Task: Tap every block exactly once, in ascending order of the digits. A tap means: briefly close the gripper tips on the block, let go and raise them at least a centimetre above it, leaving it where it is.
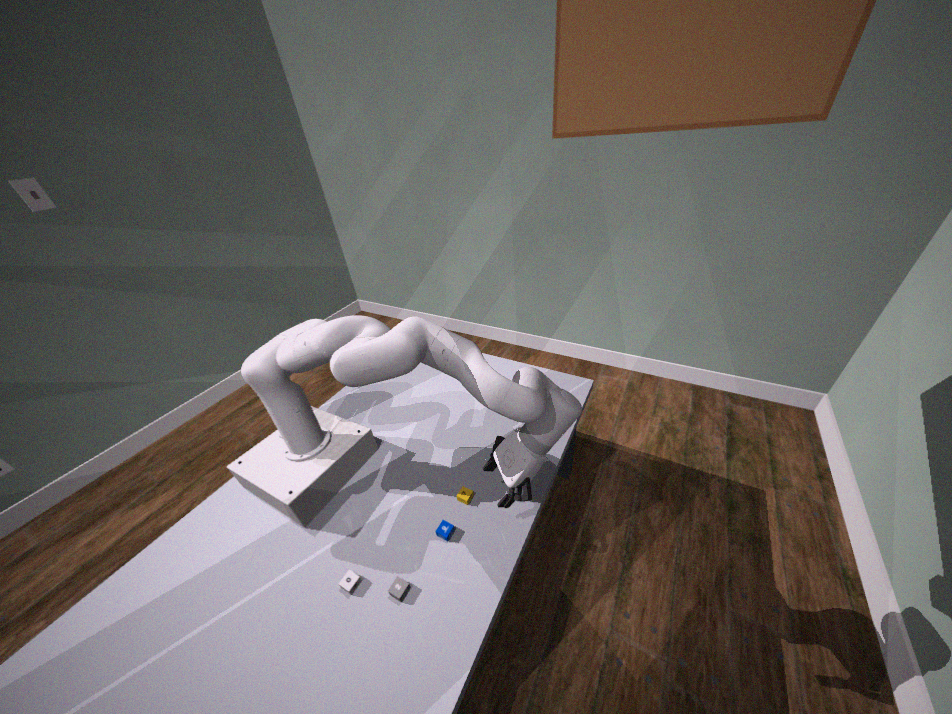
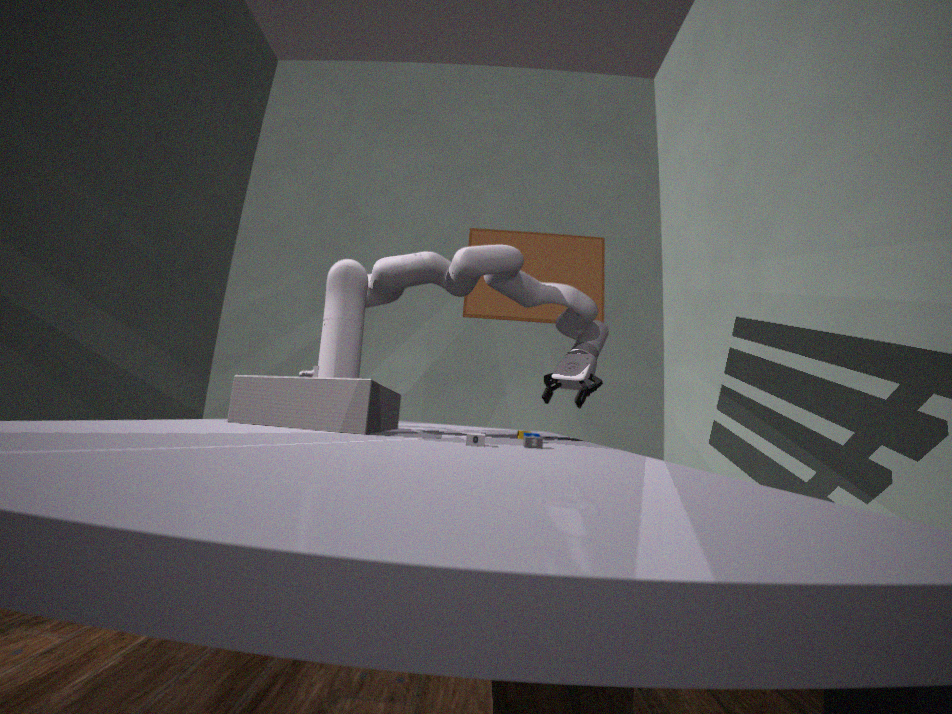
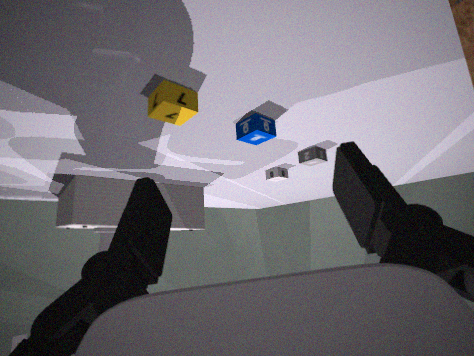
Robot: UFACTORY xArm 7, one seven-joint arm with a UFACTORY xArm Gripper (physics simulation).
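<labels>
Image 1 shows my gripper, and so do image 2 and image 3 (246, 181). On my gripper (image 1: 508, 499) and (image 2: 583, 392) are one and the same spot.
</labels>
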